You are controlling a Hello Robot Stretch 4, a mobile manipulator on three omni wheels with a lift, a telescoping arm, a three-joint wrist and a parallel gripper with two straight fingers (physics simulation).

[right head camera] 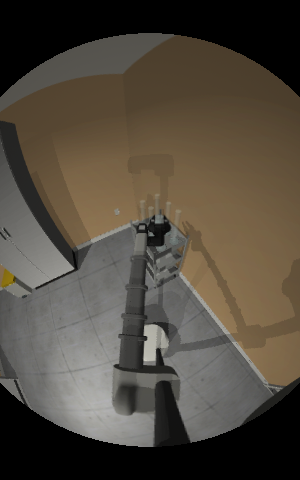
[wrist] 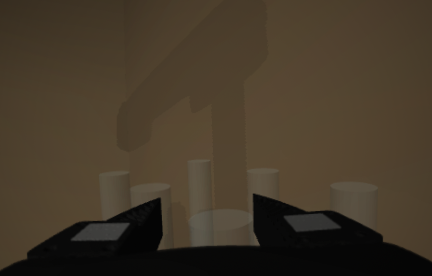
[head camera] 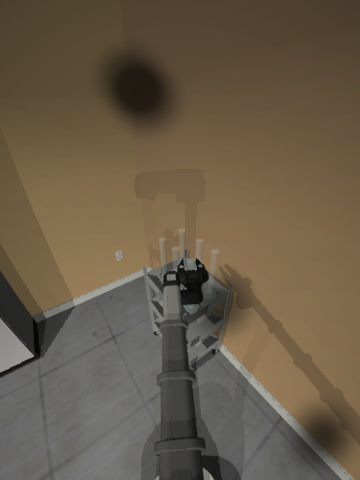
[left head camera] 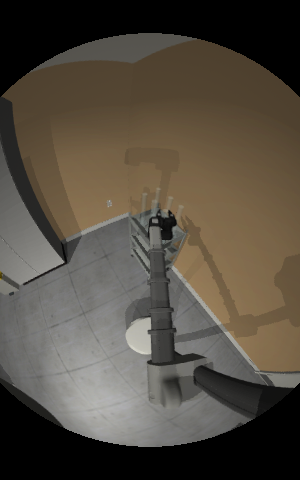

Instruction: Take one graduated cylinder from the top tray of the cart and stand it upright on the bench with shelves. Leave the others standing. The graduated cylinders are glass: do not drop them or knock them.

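Seen in the pictures: gripper, fingertip midpoint: [right head camera: 158, 215] [wrist: 207, 214] [head camera: 189, 260] [left head camera: 163, 209]; robot's base, link origin: [right head camera: 148, 341] [left head camera: 145, 334].
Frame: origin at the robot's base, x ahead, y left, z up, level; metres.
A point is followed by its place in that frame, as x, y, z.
Several clear, pale graduated cylinders stand upright on the top tray of the grey cart [head camera: 150, 300] @(1.025, 0.164, 0.436) [left head camera: 131, 236] @(1.015, 0.155, 0.413). The nearest cylinder [wrist: 221, 230] @(0.777, -0.098, 0.972) shows between the fingers in the wrist view, its rim a little above the palm edge. Behind it are a slim cylinder [wrist: 200, 187] @(1.088, -0.081, 0.925) [head camera: 182, 240] @(1.089, -0.080, 0.906), two at the left [wrist: 115, 192] @(0.986, 0.035, 0.947) [wrist: 151, 205] and two at the right [wrist: 263, 181] @(0.956, -0.164, 0.960) [wrist: 354, 200] @(0.845, -0.221, 0.962). My gripper [head camera: 190, 261] @(0.797, -0.090, 0.975) [right head camera: 159, 219] @(0.797, -0.090, 0.975) [wrist: 207, 214] @(0.797, -0.090, 0.975) is open over the cart's top, fingers apart on either side of the nearest cylinder. Its lower part and base are hidden. The bench with shelves does not show.
The cart stands in a corner between two tan walls, close to the right wall [head camera: 285, 225] @(0.708, -0.465, 1.191). A large grey cabinet [left head camera: 30, 245] @(0.703, 1.288, 0.606) [right head camera: 35, 235] @(0.754, 1.206, 0.848) stands at the left. A yellow item [right head camera: 7, 277] @(0.277, 2.218, 0.422) shows beyond it. My telescoping arm [head camera: 177, 390] @(0.235, -0.002, 1.087) reaches out to the cart.
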